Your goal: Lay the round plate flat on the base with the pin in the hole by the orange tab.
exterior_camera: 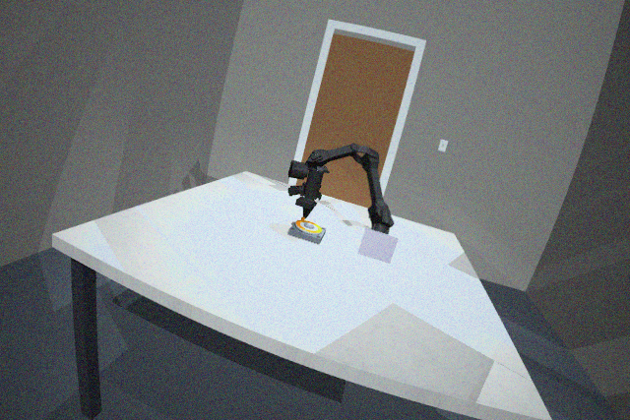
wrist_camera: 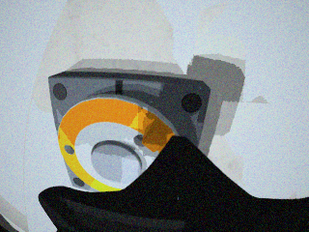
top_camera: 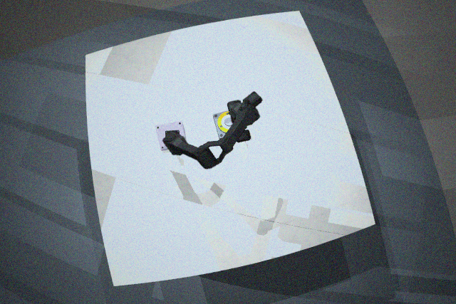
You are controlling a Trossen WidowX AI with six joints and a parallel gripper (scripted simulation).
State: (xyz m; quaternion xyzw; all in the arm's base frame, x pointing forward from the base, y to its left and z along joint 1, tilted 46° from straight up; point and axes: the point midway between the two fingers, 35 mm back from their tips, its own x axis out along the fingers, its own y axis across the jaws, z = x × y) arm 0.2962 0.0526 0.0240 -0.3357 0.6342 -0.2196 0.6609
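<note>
Now: gripper tip 4 cm past the grey square base, 4 cm to the right of it and 2 cm above it.
</note>
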